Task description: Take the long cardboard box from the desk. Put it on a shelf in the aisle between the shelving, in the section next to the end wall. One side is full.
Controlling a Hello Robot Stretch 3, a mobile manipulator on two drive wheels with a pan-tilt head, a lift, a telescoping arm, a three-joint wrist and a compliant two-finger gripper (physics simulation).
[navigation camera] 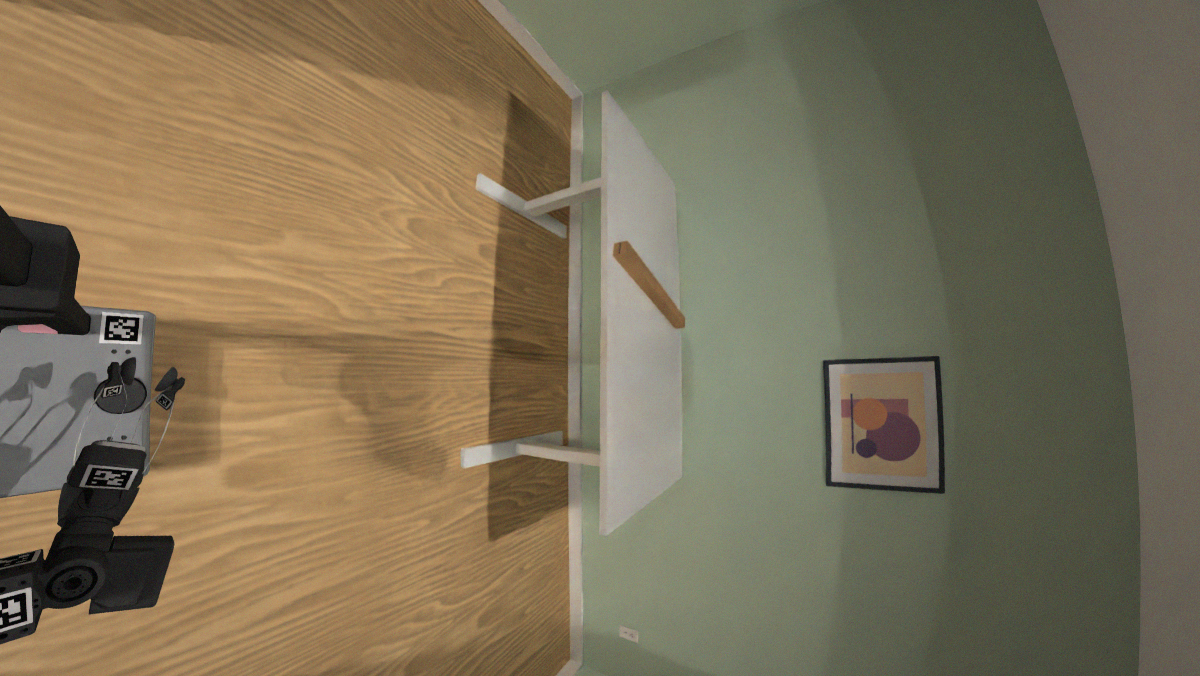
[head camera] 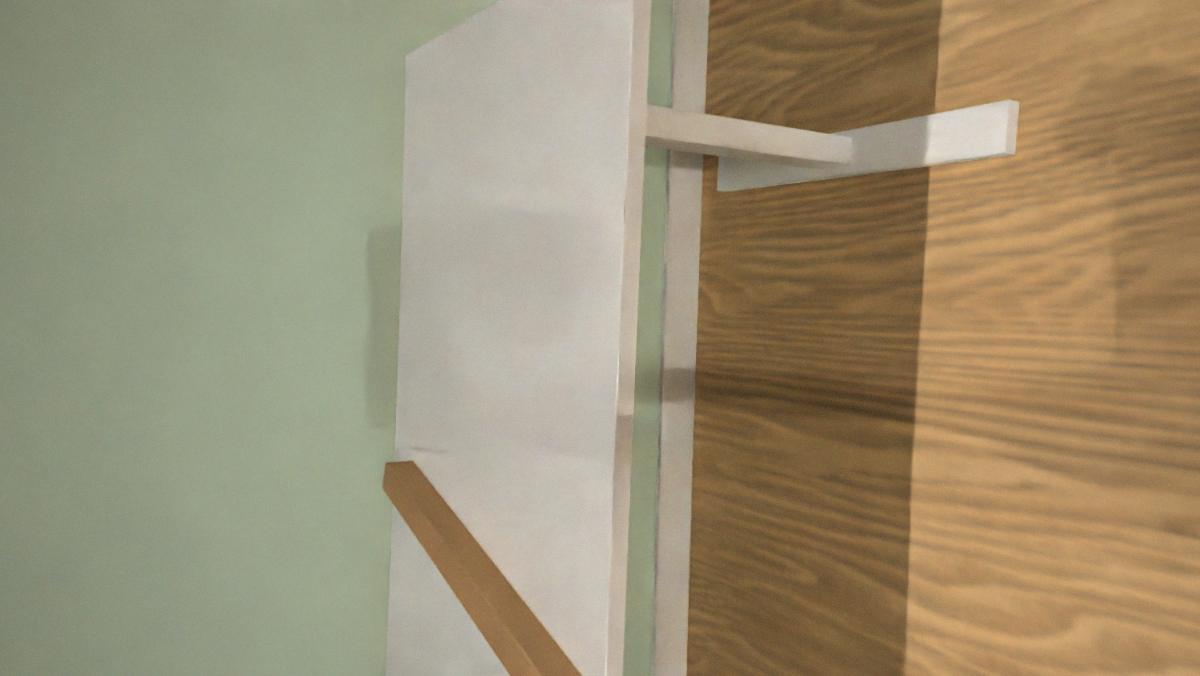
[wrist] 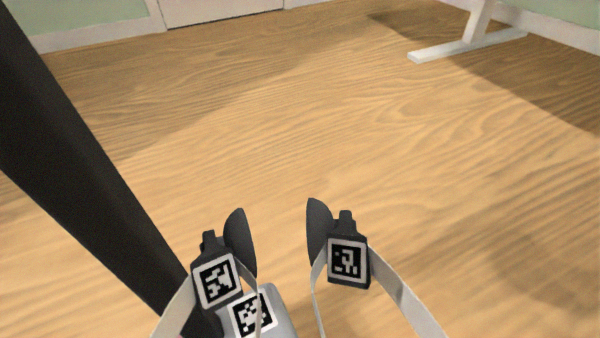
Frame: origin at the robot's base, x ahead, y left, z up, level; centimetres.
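Seen in the pictures: gripper, fingertip midpoint: (navigation camera: 153,364) (wrist: 279,225).
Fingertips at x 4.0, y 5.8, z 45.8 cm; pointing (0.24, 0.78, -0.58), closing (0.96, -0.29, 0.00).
Note:
A point is followed by its place in that frame.
The long cardboard box (head camera: 470,554) @(x 131.4, y 32.3, z 74.6 cm) (navigation camera: 649,284) @(x 121.5, y 35.3, z 76.6 cm) lies slantwise across the white desk (head camera: 512,319) @(x 124.3, y -1.9, z 72.0 cm) (navigation camera: 639,394) @(x 120.0, y -5.0, z 72.1 cm). In the head camera view its near part is cut off by the lower edge. My gripper (navigation camera: 144,387) (wrist: 279,225) @(x 4.0, y 5.8, z 45.8 cm) is open, with bare floor showing between its fingertips. It hangs over the robot's base, well away from the desk and the box. The shelving does not show in these views.
The desk stands along the green wall (head camera: 184,335) @(x 178.5, y 1.5, z 106.7 cm) (navigation camera: 755,293) @(x 179.4, y 38.7, z 108.4 cm) on white legs (navigation camera: 560,453) @(x 128.7, y -33.1, z 29.6 cm) (wrist: 445,49) with long feet. A framed picture (navigation camera: 930,424) @(x 175.6, y -21.5, z 176.2 cm) hangs above it. My dark mast (wrist: 85,165) @(x -5.1, y 11.7, z 50.2 cm) runs down the left of the wrist view. A pale door (wrist: 220,10) @(x 40.8, y 196.9, z 6.0 cm) shows at the back.

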